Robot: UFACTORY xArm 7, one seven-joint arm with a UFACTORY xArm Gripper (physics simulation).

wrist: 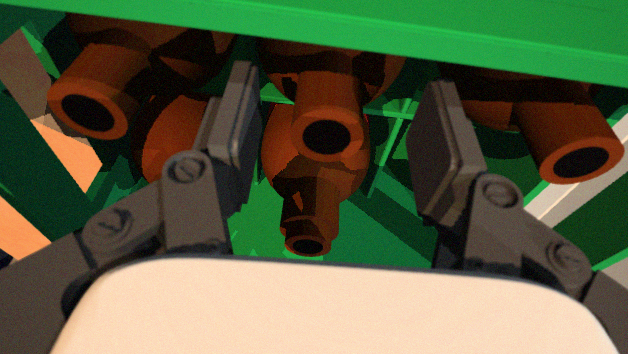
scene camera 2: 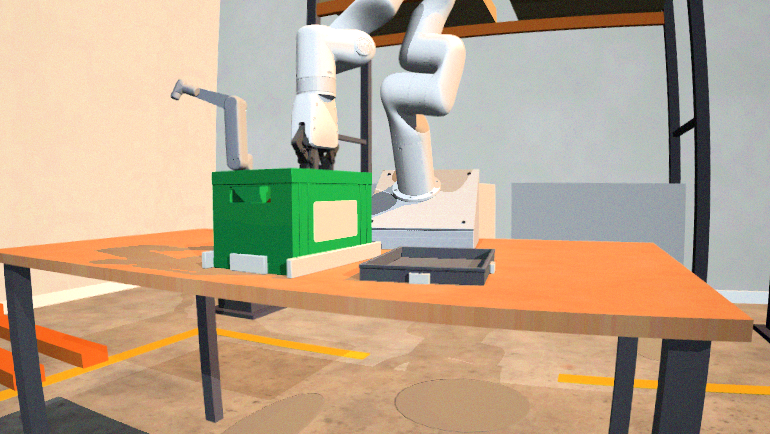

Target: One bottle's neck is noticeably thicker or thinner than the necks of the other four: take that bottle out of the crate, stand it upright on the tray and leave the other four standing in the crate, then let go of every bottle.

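Frame: origin at the arm's base, x ahead, y left, z up, level; metres.
Seen in the pictures: gripper, fingertip midpoint: point(wrist: 338, 102); arm's base, link origin: point(scene camera 2: 416, 189).
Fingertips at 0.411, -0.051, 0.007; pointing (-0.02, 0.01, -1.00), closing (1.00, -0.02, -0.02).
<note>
Pixels of each thing's top centre, then the offset from my fingertips to it, as dx, dy, dz. "pt": a spot on its surface instead.
- green crate, top centre: point(wrist: 320, 230) point(scene camera 2: 296, 172) -0.002, -0.049, +0.026
- dark tray, surface spot: point(scene camera 2: 458, 276) pt +0.109, +0.301, -0.137
- long pale strip, surface spot: point(scene camera 2: 334, 259) pt +0.032, +0.053, -0.134
The green crate point(scene camera 2: 253, 226) point(wrist: 350, 30) stands on the table. Five brown bottles show inside it in the wrist view: an upper left one point(wrist: 125, 60), an upper middle one point(wrist: 327, 92), an upper right one point(wrist: 562, 122), a lower middle one point(wrist: 312, 205), and a lower left one point(wrist: 172, 132) whose neck is hidden behind a finger. The lower middle neck looks narrower than the upper ones, but distances differ. My gripper point(scene camera 2: 317, 160) point(wrist: 338, 102) is open, its fingertips at the crate's top, with the upper middle neck between them and gaps on both sides. The dark tray point(scene camera 2: 458, 276) holds no bottle.
A long pale strip point(scene camera 2: 334, 259) lies along the crate's side, and small white blocks point(scene camera 2: 248, 263) stand at its foot. The tray stands to the crate's right. A small grey jointed arm point(scene camera 2: 235, 129) rises behind the crate. The robot base point(scene camera 2: 425, 215) stands behind the table.
</note>
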